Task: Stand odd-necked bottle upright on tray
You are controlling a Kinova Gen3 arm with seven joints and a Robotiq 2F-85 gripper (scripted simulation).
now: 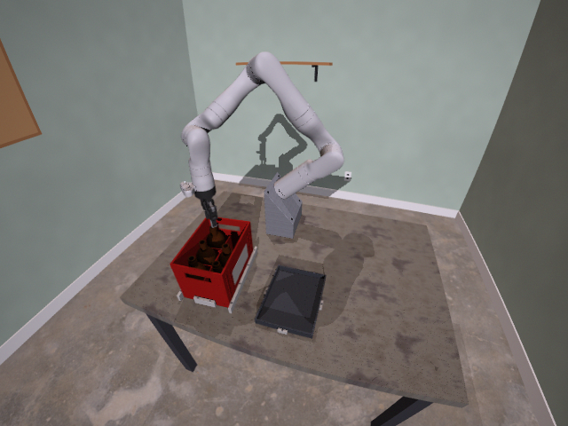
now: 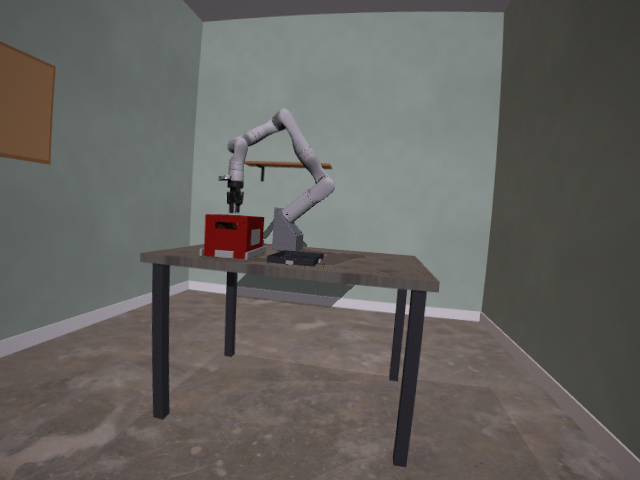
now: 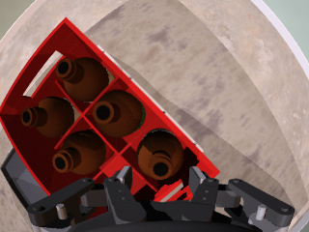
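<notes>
My gripper is now 80 mm short of the crate, 50 mm to the right of it and 120 mm above it. Round my hand: dark tray 110 mm ahead, 350 mm to the left, 190 mm below.
</notes>
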